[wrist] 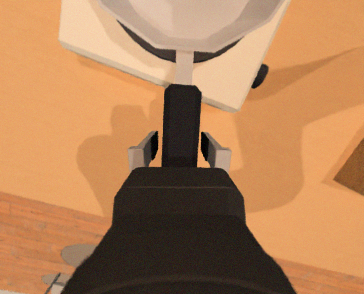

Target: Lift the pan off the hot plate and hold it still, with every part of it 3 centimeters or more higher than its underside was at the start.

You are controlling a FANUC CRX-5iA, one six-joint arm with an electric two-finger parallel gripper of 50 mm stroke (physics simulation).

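Places are measured from the arm's base along level axes (x ahead, y left, z up), in millimetres.
Pixels of known places: gripper, between the fingertips: [179, 140].
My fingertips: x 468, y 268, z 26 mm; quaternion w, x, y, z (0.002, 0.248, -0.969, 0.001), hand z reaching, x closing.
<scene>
For each thing: its top centre in the pictures, then the offset to it from my fingertips. "*": a spot on its surface instead. Level surfaces: height alone.
- cream hot plate, a spot on its surface: [85, 37] * dx +149, dy -45, dz -33 mm
- black knob, centre of its top: [261, 73] dx -55, dy -124, dz -46 mm
- orange table top, height of its surface: dz -96 mm
The grey pan [185, 22] is at the top of the wrist view, partly cut off by the frame edge, above the dark round plate of the cream hot plate [85, 37]. Its black handle [182, 120] points down the view, joined to the pan by a short grey neck. My gripper [179, 140] is open, with one finger on each side of the black handle and a visible gap on both sides. The near end of the handle is hidden behind the dark gripper body.
A black knob [260, 76] sticks out from the right side of the hot plate. A brown flat object [352, 165] shows at the right edge. The orange table top [40, 125] ends at the lower left, where wood-plank floor [30, 225] and grey round shapes show.
</scene>
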